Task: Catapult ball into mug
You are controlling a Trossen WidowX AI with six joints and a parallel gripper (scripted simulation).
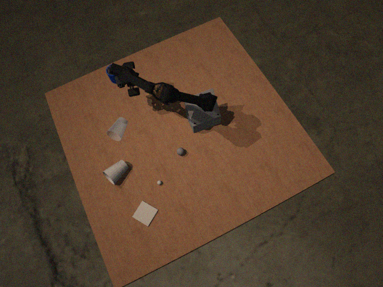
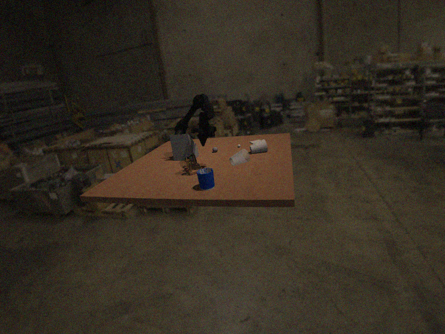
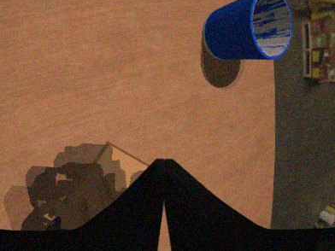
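Now: the black ball 200 mm behind my gripper tip, 100 mm to the left of it and 120 mm below it. From my gripper tip the other things lie so: blue mug 100 mm ahead, 200 mm to the right, 150 mm below; then grey ball 140 mm behind, 430 mm to the left, 160 mm below; then wooden catapult 150 mm behind, 60 mm to the left, 130 mm below.
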